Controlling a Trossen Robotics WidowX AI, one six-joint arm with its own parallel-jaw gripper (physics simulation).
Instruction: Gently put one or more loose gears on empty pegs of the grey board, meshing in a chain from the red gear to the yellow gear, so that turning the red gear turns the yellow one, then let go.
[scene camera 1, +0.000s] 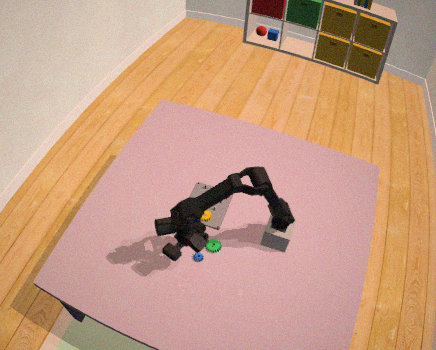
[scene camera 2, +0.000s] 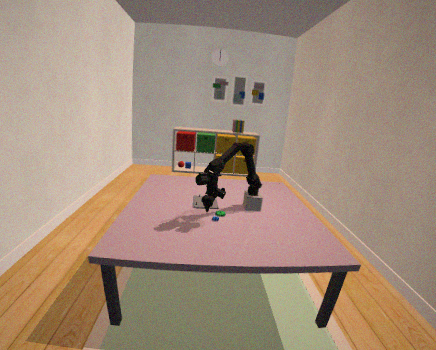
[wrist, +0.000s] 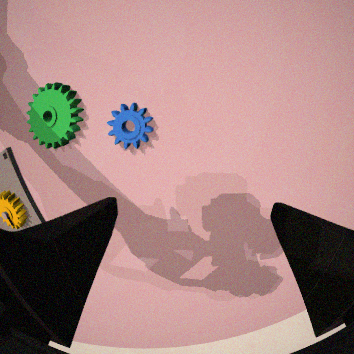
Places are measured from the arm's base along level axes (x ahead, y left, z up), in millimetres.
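Pixels of known places: gripper, fingertip midpoint: (scene camera 1: 183, 251) (scene camera 2: 209, 209) (wrist: 198, 208); arm's base at its link origin: (scene camera 1: 280, 223) (scene camera 2: 252, 193).
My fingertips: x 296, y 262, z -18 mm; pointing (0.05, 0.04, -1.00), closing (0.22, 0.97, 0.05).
Observation:
Ahead of a thing's pixels: the offset from my fingertips to its top centre. Level surfaces: height alone.
The loose green gear @[76 mm back, 117 mm right, 71 mm down] (scene camera 1: 214, 246) (scene camera 2: 220, 213) (wrist: 62, 112) and the smaller loose blue gear @[44 mm back, 42 mm right, 71 mm down] (scene camera 1: 198, 257) (scene camera 2: 215, 219) (wrist: 141, 125) lie flat on the pink table, apart. My gripper (scene camera 1: 185, 248) (scene camera 2: 215, 198) (wrist: 198, 208) is wide open and empty, above the table. In the wrist view both gears lie beyond the fingertips, up and to the left. The grey board @[29 mm ahead, 300 mm right, 57 mm down] (scene camera 1: 223, 212) (scene camera 2: 197, 205) (wrist: 6, 172) lies behind the gripper, partly covered by the arm. The yellow gear @[12 mm ahead, 236 mm right, 62 mm down] (scene camera 1: 206, 216) (wrist: 15, 209) sits on it near one edge. The red gear does not show; the arm hides part of the board.
The arm's grey base block (scene camera 1: 275, 240) (scene camera 2: 253, 202) stands on the pink table @[87 mm down] (scene camera 1: 300, 200) (scene camera 2: 280, 240), right of the board and gears. The arm arches over from it, and its shadow falls across the table. A shelf unit (scene camera 1: 246, 22) (scene camera 2: 173, 150) stands far behind the table.

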